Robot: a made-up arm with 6 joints.
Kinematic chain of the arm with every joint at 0, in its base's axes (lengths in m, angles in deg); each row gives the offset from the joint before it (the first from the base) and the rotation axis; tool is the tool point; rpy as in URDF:
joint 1: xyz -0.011 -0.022 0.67 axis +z
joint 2: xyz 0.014 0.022 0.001 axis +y
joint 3: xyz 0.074 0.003 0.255 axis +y
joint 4: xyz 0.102 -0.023 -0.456 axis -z
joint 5: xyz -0.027 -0.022 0 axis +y
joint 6: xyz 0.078 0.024 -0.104 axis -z
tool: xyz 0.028 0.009 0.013 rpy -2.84 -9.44 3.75
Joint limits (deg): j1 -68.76..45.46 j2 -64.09..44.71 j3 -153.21..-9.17 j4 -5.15..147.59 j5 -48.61..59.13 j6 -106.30..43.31
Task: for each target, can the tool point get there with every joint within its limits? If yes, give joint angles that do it. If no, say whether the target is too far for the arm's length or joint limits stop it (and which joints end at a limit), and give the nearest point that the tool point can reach.
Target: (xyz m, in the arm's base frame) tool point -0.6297 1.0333 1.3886
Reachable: no: too far | nearest point -0.3476 0.5521 1.2237 | short by 0.582 m
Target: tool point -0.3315 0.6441 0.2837
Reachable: no: joint limits stop it (at a limit: joint 1, joint 5, joint 6) | nearest point 0.1072 0.2124 0.2837 | short by 0.616 m
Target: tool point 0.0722 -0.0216 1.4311
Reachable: yes | joints 30.40 -51.84 -94.02 80.34 14.85 -19.30
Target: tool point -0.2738 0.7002 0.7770
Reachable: no: joint limits stop it (at a limit: joint 1, joint 2, joint 3, joint 5) | nearest point -0.2290 0.5557 1.0657 | short by 0.326 m
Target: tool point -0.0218 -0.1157 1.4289
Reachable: yes | joints -19.70 -28.25 -137.38 126.92 -24.74 -33.47
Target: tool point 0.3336 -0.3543 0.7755
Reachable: yes | joints -39.51 -25.48 -27.89 48.94 -30.28 -91.45
